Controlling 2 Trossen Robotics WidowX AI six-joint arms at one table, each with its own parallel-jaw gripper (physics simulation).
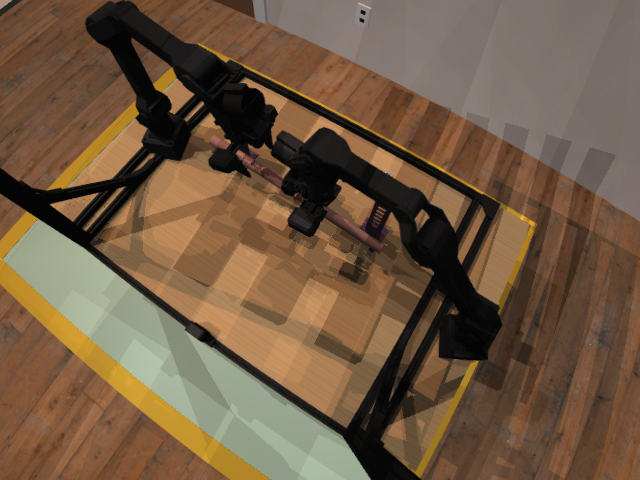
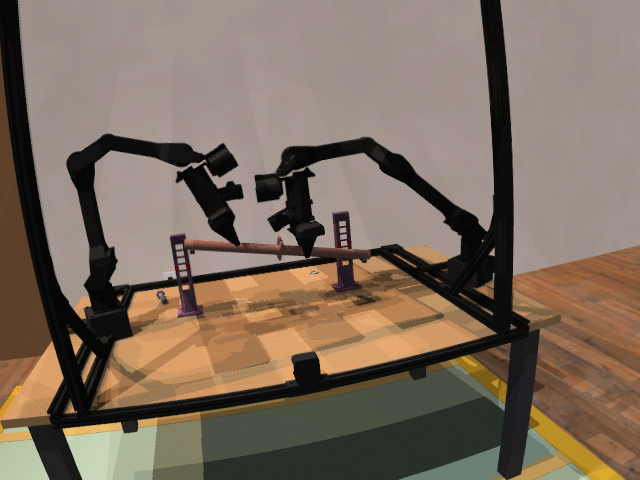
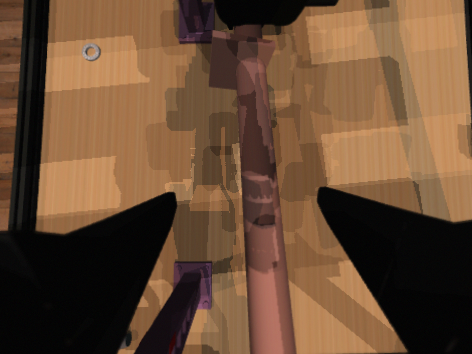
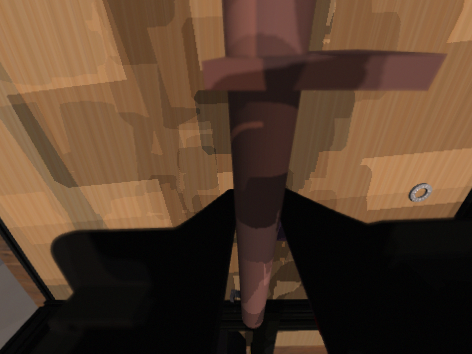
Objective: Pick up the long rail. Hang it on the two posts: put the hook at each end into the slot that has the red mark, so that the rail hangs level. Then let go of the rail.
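Places are measured from the left arm's base along level axes (x ahead, y left, z up), in centimetres.
Where they show: left gripper, fingertip midpoint: (image 1: pixel 260 162) (image 2: pixel 236 241) (image 3: pixel 246 196); right gripper, fingertip midpoint: (image 1: pixel 320 211) (image 2: pixel 306 256) (image 3: pixel 244 25) (image 4: pixel 255 195); left arm's base, origin of the base link: (image 1: pixel 162 130) (image 2: pixel 104 308); right arm's base, origin of the base link: (image 1: pixel 468 336).
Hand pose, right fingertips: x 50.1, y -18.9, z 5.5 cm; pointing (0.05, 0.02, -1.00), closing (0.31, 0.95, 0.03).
Note:
Each offset is from my right fingertips to the centre of the thing.
The long pink rail @[dx -6.0, dy +2.4, dz +2.9 cm] (image 1: pixel 348 226) (image 2: pixel 217 245) (image 3: pixel 270 310) (image 4: pixel 260 145) is in the air, sloping down to the right against the posts. Its left end is near the top of the left purple post @[dx -26.8, dy +19.1, dz -2.1 cm] (image 2: pixel 187 299) (image 3: pixel 165 320), above the red mark. Its right end crosses the right purple post @[dx +14.3, dy +2.8, dz -2.1 cm] (image 1: pixel 378 217) (image 2: pixel 345 279) (image 3: pixel 196 20) just below the red mark. Whether either hook sits in a slot cannot be told. My left gripper (image 2: pixel 238 243) (image 3: pixel 246 196) is open, its fingers apart on both sides of the rail. My right gripper (image 2: pixel 308 255) (image 4: pixel 255 195) is shut on the rail, right of its middle plate.
A small metal ring @[dx +16.2, dy +21.7, dz -12.8 cm] (image 2: pixel 313 272) (image 3: pixel 91 52) (image 4: pixel 420 192) lies on the table behind the rail. A small grey part @[dx -30.2, dy +34.3, dz -11.9 cm] (image 2: pixel 161 296) lies left of the left post. A black frame (image 1: pixel 330 111) (image 2: pixel 227 407) borders the wooden table. The two wrists are close together over the rail.

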